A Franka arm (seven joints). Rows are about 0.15 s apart.
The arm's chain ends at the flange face. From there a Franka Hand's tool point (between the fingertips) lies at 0.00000 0.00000 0.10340 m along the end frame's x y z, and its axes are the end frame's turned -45 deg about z.
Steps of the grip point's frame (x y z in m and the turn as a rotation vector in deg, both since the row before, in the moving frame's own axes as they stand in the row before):
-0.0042, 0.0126, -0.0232, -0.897, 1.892, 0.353
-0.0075, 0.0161, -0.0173, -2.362, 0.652, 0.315
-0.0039, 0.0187, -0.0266, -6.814, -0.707, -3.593
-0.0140, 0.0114, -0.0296, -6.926, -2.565, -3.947
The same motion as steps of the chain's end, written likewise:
0.0024, 0.0131, -0.0231, 0.704, 1.972, 0.353
0.0022, 0.0145, -0.0172, -1.209, 2.131, 0.315
0.0024, 0.0067, -0.0259, -5.318, 4.318, -3.593
-0.0078, 0.0061, -0.0287, -6.711, 3.084, -3.947

